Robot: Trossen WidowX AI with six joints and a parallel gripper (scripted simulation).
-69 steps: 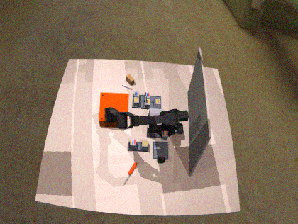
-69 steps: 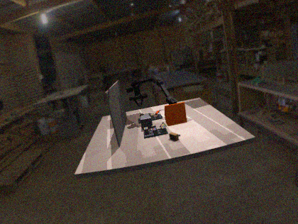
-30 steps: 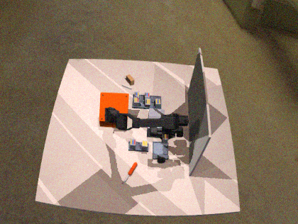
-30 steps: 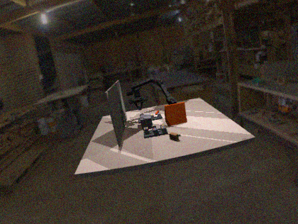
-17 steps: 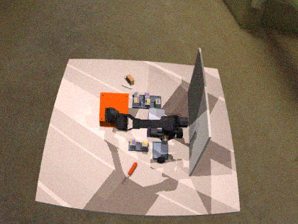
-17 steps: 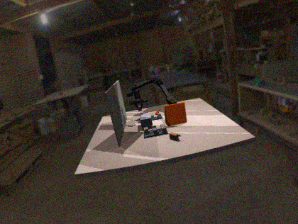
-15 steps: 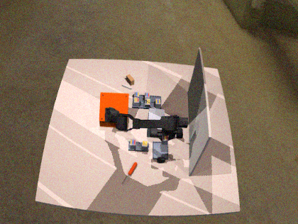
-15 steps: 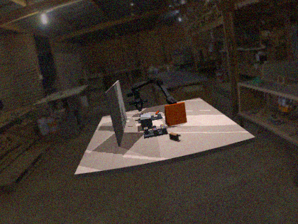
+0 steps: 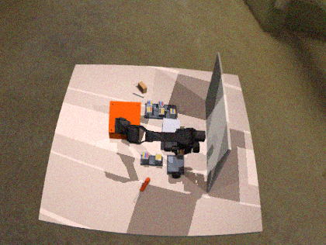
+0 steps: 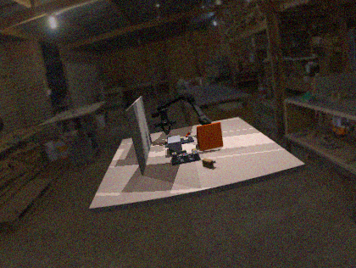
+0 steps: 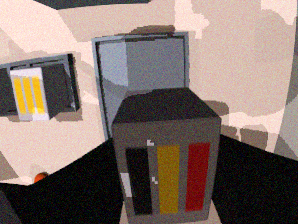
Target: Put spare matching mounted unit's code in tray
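My gripper tip is now 11 cm above the tray and 1 cm past it. From my gripper tip the other things lie so: tall grey upright panel 18 cm ahead, 17 cm to the left, 11 cm above; small brown block 57 cm to the left, 26 cm behind, 9 cm below.
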